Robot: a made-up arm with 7 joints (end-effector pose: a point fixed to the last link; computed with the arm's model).
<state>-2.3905 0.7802 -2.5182 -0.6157 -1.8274 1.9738 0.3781</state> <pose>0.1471 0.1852 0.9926 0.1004 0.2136 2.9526</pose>
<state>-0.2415 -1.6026 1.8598 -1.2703 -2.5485 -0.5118 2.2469</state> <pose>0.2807 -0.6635 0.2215 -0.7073 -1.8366 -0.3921</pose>
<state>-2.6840 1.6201 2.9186 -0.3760 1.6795 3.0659 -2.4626</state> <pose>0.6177 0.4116 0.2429 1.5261 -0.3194 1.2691</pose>
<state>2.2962 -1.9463 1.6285 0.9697 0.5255 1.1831 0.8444</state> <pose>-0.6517 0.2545 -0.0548 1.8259 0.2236 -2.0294</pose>
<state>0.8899 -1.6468 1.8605 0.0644 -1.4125 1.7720 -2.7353</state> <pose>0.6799 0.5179 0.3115 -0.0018 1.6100 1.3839</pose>
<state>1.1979 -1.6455 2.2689 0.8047 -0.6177 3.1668 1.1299</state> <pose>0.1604 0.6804 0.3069 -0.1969 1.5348 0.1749</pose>
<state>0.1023 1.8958 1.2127 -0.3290 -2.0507 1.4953 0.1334</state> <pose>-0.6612 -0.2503 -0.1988 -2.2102 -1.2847 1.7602</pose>
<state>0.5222 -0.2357 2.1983 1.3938 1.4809 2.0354 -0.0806</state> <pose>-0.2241 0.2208 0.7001 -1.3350 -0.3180 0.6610</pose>
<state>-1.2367 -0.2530 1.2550 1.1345 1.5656 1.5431 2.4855</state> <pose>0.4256 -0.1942 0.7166 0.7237 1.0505 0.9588</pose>
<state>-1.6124 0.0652 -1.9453 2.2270 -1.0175 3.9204 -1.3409</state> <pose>-0.3319 0.2221 0.5415 0.5929 0.4215 -1.0115</pose>
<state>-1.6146 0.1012 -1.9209 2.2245 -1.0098 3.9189 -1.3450</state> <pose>-0.3355 0.2257 0.5346 0.5488 0.4117 -1.0085</pose>
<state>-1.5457 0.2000 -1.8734 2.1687 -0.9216 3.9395 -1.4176</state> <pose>-0.3590 0.2206 0.5209 0.3366 0.4423 -1.0669</pose>
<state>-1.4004 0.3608 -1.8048 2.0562 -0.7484 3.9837 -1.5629</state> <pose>-0.4053 0.1940 0.4962 -0.0600 0.4224 -1.1886</pose>
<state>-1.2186 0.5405 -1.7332 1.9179 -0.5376 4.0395 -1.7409</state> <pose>-0.4587 0.1370 0.4655 -0.5091 0.2376 -1.3328</pose>
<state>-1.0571 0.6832 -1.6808 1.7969 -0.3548 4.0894 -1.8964</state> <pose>-0.4962 0.0679 0.4424 -0.8291 -0.0532 -1.4524</pose>
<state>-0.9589 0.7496 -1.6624 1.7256 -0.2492 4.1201 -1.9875</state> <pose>-0.5122 0.0205 0.4335 -0.9659 -0.2561 -1.5212</pose>
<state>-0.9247 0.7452 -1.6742 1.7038 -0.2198 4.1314 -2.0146</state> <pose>-0.5151 0.0051 0.4348 -0.9880 -0.2916 -1.5450</pose>
